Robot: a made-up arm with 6 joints.
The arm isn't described. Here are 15 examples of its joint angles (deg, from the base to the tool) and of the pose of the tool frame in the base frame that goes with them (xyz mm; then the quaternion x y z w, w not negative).
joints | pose
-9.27 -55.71 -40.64 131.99 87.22 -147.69 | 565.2 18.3 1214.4 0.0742 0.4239 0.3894 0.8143
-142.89 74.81 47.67 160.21 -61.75 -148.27 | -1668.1 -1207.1 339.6 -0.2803 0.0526 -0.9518 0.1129
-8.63 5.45 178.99 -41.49 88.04 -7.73 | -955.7 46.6 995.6 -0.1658 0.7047 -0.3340 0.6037
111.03 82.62 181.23 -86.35 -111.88 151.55 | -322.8 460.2 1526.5 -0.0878 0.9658 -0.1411 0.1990
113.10 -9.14 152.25 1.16 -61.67 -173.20 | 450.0 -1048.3 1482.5 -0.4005 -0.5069 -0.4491 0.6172
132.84 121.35 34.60 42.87 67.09 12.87 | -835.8 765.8 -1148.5 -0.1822 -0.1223 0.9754 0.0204
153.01 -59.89 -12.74 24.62 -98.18 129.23 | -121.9 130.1 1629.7 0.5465 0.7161 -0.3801 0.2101
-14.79 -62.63 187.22 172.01 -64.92 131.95 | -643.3 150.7 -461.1 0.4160 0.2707 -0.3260 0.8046
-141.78 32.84 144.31 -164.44 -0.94 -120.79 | 80.1 62.2 2153.5 0.7356 -0.1042 0.5816 0.3313
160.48 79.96 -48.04 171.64 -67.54 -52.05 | -378.0 155.0 -584.8 0.4131 0.7190 -0.4350 0.3509
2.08 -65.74 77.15 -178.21 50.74 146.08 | -1581.1 -61.0 1389.8 0.2167 -0.6895 0.2072 0.6593
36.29 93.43 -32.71 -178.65 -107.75 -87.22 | 416.5 309.9 -700.0 -0.7076 -0.1239 0.3301 0.6124
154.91 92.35 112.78 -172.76 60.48 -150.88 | -1786.9 854.5 846.1 -0.3942 -0.2014 0.8841 0.1493
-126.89 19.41 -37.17 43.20 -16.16 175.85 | -744.5 -945.3 162.5 -0.4359 0.6325 0.5329 0.3548
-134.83 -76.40 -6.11 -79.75 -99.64 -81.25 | 385.2 185.2 1667.7 0.7222 -0.2694 -0.3489 0.5330
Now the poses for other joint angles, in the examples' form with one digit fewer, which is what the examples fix.
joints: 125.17 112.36 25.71 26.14 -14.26 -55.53
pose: -597 875 -1134 -0.587 0.448 0.456 0.498
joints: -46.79 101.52 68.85 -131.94 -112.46 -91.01
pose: 1386 -1327 -86 -0.805 -0.404 -0.287 0.327
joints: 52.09 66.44 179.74 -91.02 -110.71 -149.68
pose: 32 264 1613 0.266 0.836 0.363 0.314
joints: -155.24 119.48 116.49 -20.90 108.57 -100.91
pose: -1723 -740 291 -0.488 -0.643 -0.184 0.561
